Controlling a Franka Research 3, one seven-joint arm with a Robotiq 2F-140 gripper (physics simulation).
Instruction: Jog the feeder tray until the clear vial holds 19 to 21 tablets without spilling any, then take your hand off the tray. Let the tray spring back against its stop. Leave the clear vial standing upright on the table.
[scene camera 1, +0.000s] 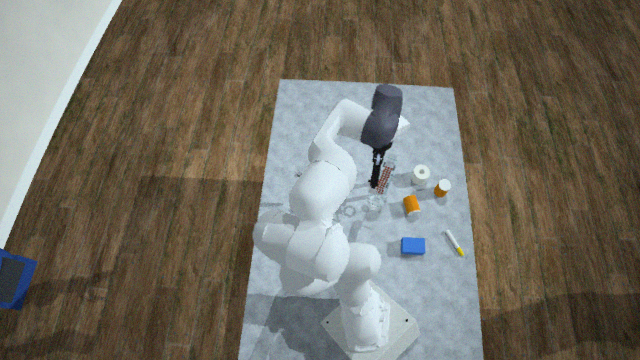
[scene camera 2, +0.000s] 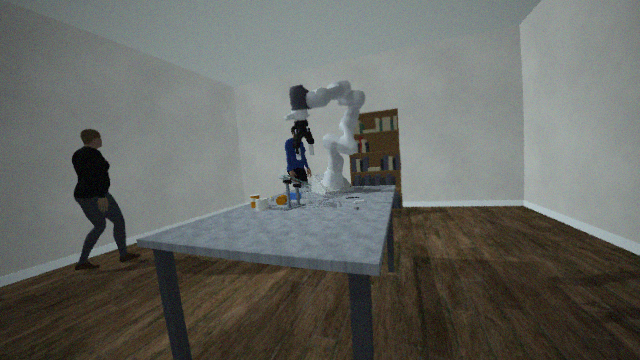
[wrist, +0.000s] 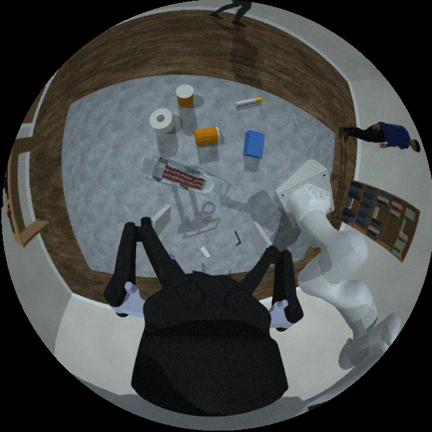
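The clear feeder tray (scene camera 1: 390, 162) (wrist: 212, 189) stands raised on its supports, with rows of red-brown tablets (scene camera 1: 384, 179) (wrist: 182, 177) on it. The clear vial (scene camera 1: 374, 202) appears upright at the tray's lower end in the first scene view. Its outline is faint, and any tablets inside cannot be counted. My gripper (scene camera 1: 373, 186) (scene camera 2: 305, 152) (wrist: 211, 220) is open and empty, with its fingers pointing down. It hangs above the table, and in the first scene view it appears just left of the tray. No contact with the tray shows.
A white roll (scene camera 1: 421, 174) (wrist: 161, 120), a standing orange bottle (scene camera 1: 442, 188) (wrist: 185, 97) and a lying orange bottle (scene camera 1: 411, 204) (wrist: 207, 136) are beyond the tray. A blue box (scene camera 1: 413, 246) (wrist: 254, 144) and marker (scene camera 1: 454, 243) (wrist: 249, 102) lie nearer the arm's base. A black hex key (wrist: 237, 238) also shows.
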